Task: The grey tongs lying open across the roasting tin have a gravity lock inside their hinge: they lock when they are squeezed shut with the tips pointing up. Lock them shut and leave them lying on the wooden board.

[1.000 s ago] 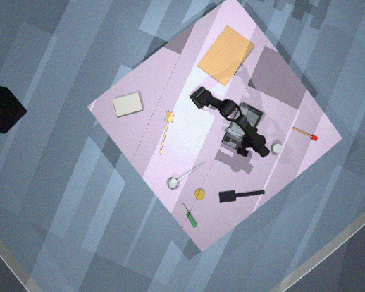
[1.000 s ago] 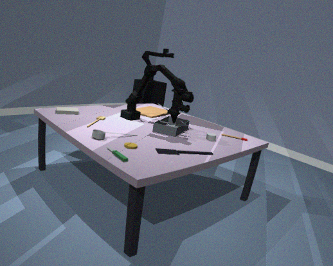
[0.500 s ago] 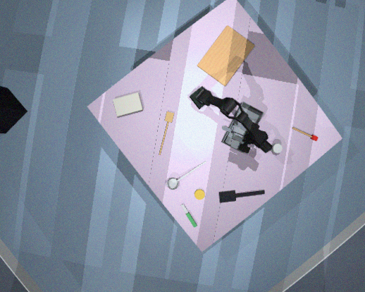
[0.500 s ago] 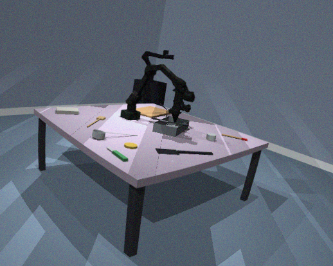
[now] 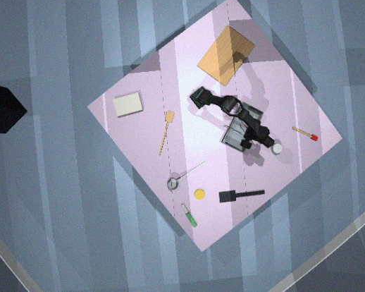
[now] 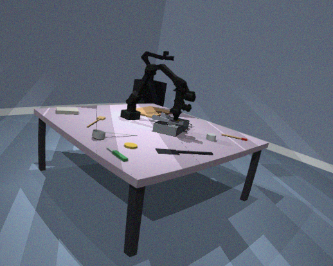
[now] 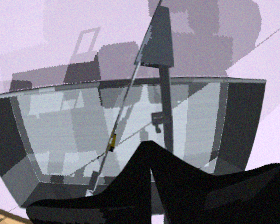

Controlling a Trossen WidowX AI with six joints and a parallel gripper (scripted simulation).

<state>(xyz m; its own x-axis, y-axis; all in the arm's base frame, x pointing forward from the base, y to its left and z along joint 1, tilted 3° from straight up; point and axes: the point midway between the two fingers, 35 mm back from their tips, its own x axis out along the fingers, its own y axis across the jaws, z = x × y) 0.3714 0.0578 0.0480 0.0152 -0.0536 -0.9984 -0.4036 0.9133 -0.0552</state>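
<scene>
The yellow tab is 3 cm to the left of my gripper tip. From my gripper tip the other things lie so: black spatula (31 cm to the right, 30 cm ahead, 6 cm below); then roasting tin (4 cm below, 4 cm behind, 2 cm to the left); then white cup (23 cm ahead, 10 cm to the left, 5 cm below).
</scene>
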